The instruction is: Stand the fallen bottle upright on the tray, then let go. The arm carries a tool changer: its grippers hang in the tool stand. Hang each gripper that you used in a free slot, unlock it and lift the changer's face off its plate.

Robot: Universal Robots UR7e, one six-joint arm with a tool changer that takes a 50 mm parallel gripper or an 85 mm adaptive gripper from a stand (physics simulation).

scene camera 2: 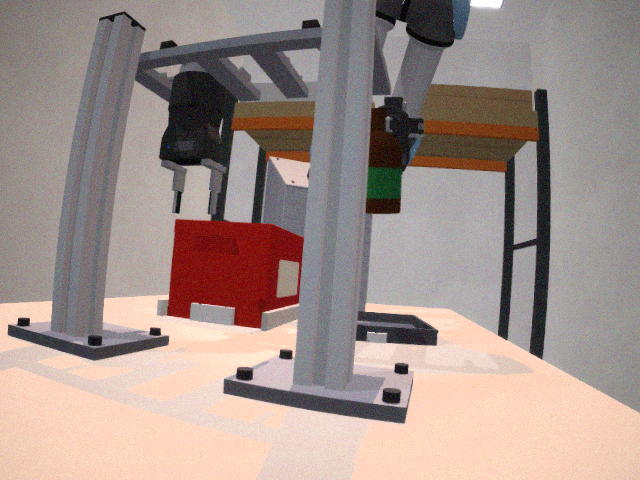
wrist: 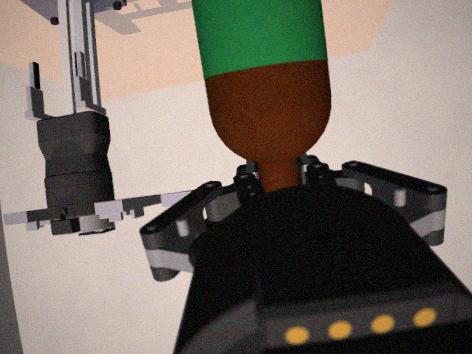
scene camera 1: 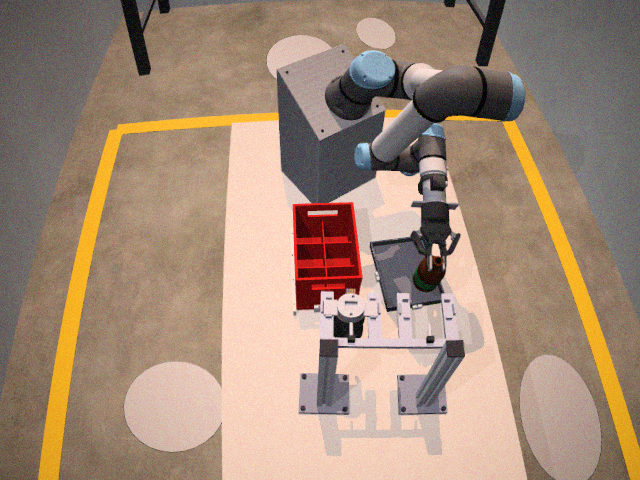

Scene:
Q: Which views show the parallel gripper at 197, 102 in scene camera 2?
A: Scene camera 2, the wrist view and scene camera 1: all of them.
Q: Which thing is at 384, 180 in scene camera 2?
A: A bottle.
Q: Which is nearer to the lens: the bottle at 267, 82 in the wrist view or the parallel gripper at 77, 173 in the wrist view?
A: The bottle.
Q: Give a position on a bottle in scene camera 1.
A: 424, 280

